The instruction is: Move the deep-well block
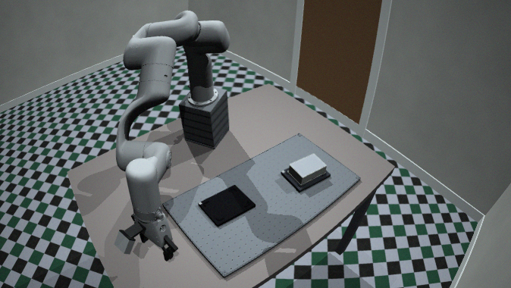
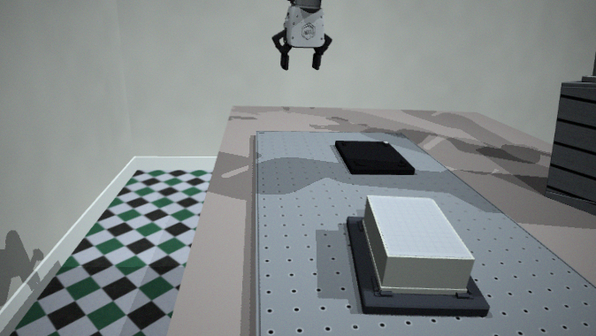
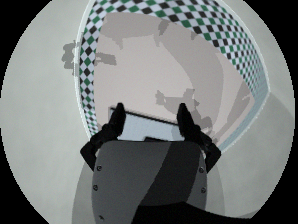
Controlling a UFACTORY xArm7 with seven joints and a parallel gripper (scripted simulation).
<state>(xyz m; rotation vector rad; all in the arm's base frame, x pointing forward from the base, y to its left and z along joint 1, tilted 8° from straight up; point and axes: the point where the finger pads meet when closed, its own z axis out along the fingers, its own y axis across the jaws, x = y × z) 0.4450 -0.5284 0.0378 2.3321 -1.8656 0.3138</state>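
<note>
The 96-well deep-well block is 67 cm to the left of my hand, 11 cm below it and 1 cm ahead of it. Also, from my hand: plate nest N2: 34 cm to the left, 14 cm below, 8 cm behind; white A1 mark: 60 cm to the left, 13 cm below, 6 cm behind; plate nest N1: 67 cm to the left, 14 cm below, 1 cm ahead.
</note>
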